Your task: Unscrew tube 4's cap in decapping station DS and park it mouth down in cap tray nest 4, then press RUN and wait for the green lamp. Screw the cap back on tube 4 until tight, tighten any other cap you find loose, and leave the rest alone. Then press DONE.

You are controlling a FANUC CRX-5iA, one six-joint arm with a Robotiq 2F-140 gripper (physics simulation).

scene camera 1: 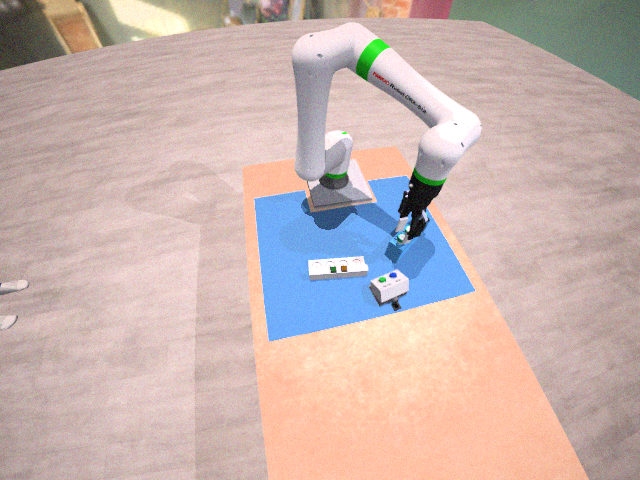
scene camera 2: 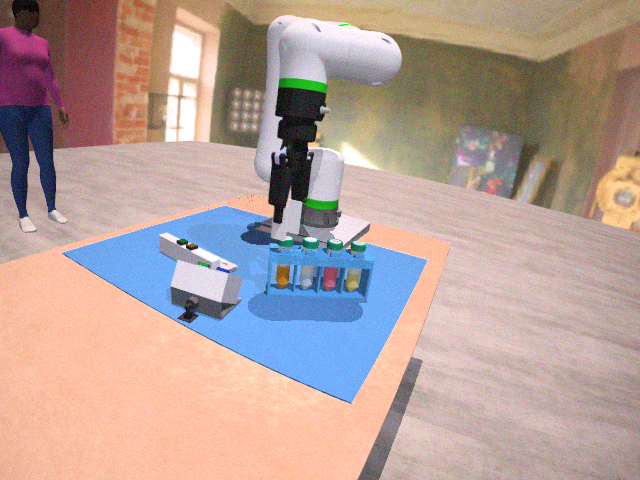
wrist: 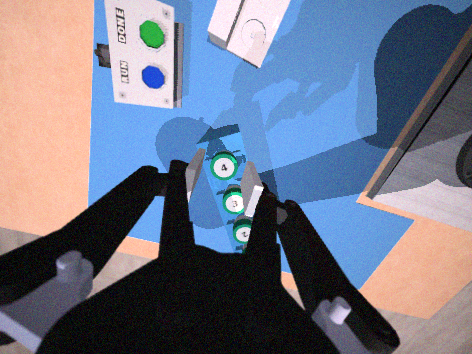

Scene:
my gripper: scene camera 1; scene camera 2 285,235; wrist
same spot on my gripper: (scene camera 1: pixel 418 222) = (wrist: pixel 92 228)
same spot on blue mat: (scene camera 2: pixel 330 345) = (wrist: pixel 146 209)

